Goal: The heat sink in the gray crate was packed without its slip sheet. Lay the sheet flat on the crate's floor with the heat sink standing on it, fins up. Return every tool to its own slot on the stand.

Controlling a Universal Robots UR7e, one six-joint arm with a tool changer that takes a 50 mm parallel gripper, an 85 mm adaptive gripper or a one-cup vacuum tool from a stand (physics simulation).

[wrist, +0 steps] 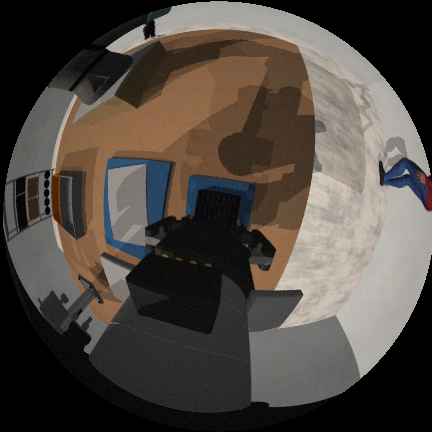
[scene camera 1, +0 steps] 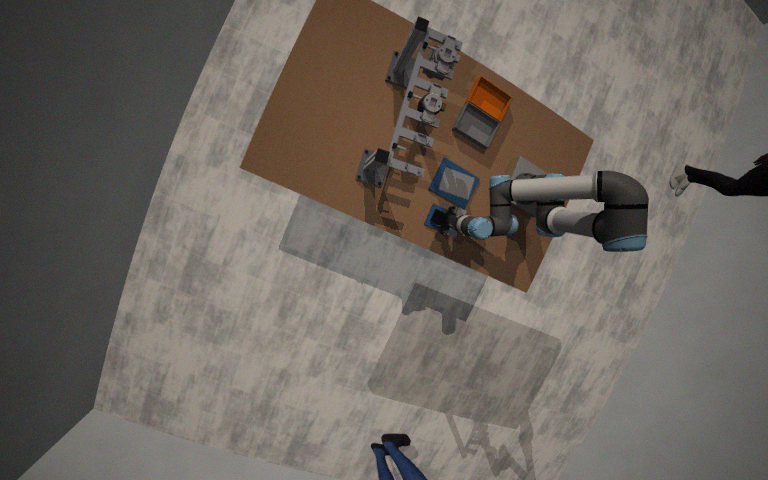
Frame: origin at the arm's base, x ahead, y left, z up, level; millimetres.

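Where they show: arm's base, origin of its link: (wrist: 107, 79).
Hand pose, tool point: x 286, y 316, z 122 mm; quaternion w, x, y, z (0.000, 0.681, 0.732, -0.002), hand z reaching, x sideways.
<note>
Things, the pixels of their top centre, and the offset from my tool point.
- black finned heat sink, centre of its top: (wrist: 213, 228) (scene camera 1: 444, 219) 2 mm ahead, 0 mm left, 159 mm down
- light gray slip sheet, centre of its top: (wrist: 124, 206) (scene camera 1: 457, 183) 14 mm ahead, 183 mm right, 188 mm down
- larger blue tray, centre of its top: (wrist: 126, 210) (scene camera 1: 454, 183) 23 mm ahead, 178 mm right, 190 mm down
- gray crate, centre of its top: (wrist: 64, 205) (scene camera 1: 478, 124) 61 mm ahead, 466 mm right, 157 mm down
- orange crate, centre of its top: (wrist: 54, 199) (scene camera 1: 491, 98) 62 mm ahead, 608 mm right, 157 mm down
My gripper (scene camera 1: 444, 220) (wrist: 217, 225) points down, shut on the black finned heat sink (scene camera 1: 437, 217) (wrist: 216, 204), with the fins up. The heat sink is over the small blue pad (scene camera 1: 432, 208) (wrist: 194, 187); whether it touches the pad is hidden. The light gray slip sheet (scene camera 1: 455, 182) (wrist: 125, 200) lies flat on the larger blue tray (scene camera 1: 436, 183) (wrist: 159, 190) beside the pad. The gray crate (scene camera 1: 471, 139) (wrist: 79, 210) stands farther back, and its inside shows no sheet or heat sink in the scene view.
The orange crate (scene camera 1: 474, 93) (wrist: 56, 197) stands against the gray crate. The tool stand (scene camera 1: 403, 118) rises beyond the trays, with tools hanging in its slots and arms reaching toward the crates. A gray block (scene camera 1: 522, 165) is near the arm's base.
</note>
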